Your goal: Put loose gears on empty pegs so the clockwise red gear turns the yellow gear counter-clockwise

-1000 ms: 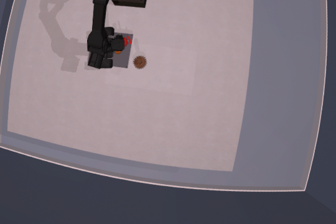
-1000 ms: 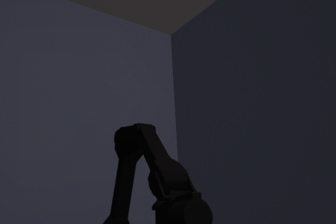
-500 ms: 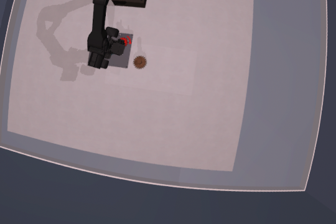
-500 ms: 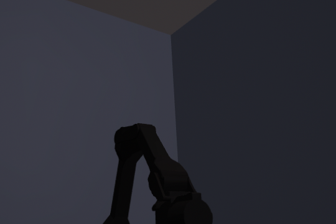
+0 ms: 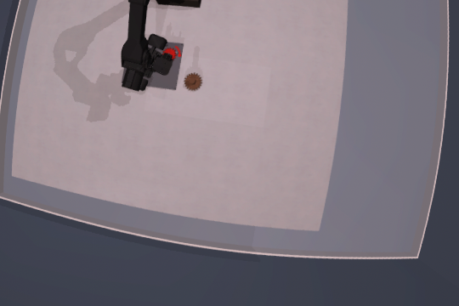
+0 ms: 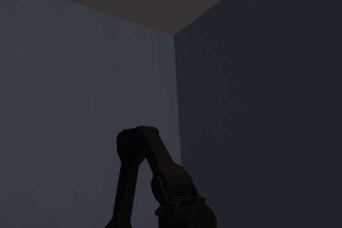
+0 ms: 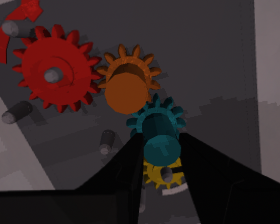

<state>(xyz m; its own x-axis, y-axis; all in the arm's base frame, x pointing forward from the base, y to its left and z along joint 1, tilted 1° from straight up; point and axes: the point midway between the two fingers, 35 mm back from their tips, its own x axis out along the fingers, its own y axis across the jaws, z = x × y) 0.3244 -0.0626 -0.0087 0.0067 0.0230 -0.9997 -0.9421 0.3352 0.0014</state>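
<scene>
My gripper tip is 2 cm above the teal gear. Also, from my gripper tip: yellow gear (4 cm to the right, 2 cm below); orange gear (3 cm to the left, 1 cm below, 1 cm behind); red arrow (8 cm to the left, 6 cm behind, 3 cm below).
</scene>
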